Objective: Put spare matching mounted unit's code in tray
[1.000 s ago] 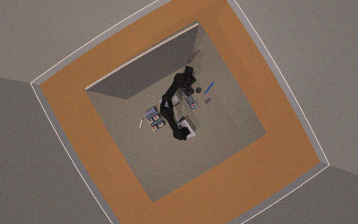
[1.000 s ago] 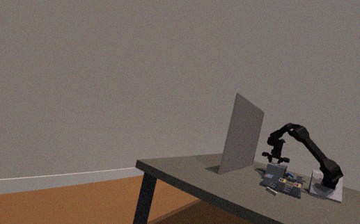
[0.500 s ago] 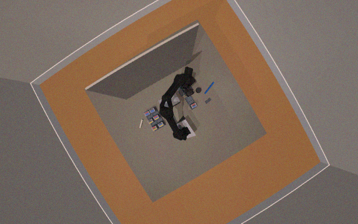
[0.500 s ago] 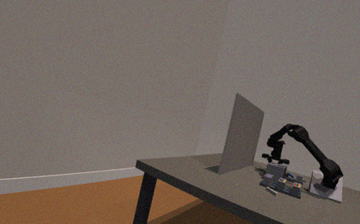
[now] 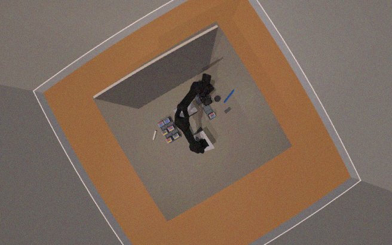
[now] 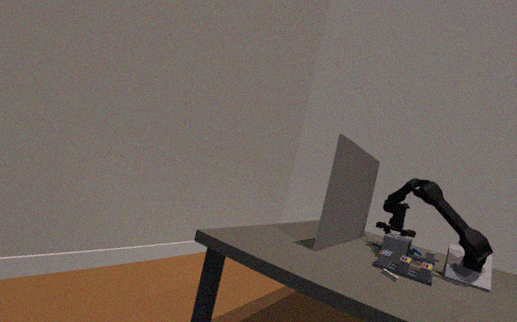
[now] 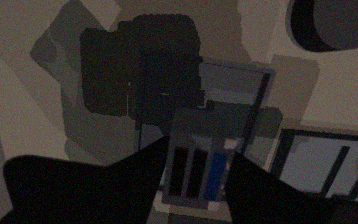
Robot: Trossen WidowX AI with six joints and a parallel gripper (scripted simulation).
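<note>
Right now my gripper tip is 20 mm below the grey spare. From my gripper tip the other things lie so: blue-grey tray: 20 mm below; light grey unit: 190 mm to the left, 40 mm behind, 30 mm above; dark disc: 100 mm to the right, 80 mm behind, 10 mm below.
</note>
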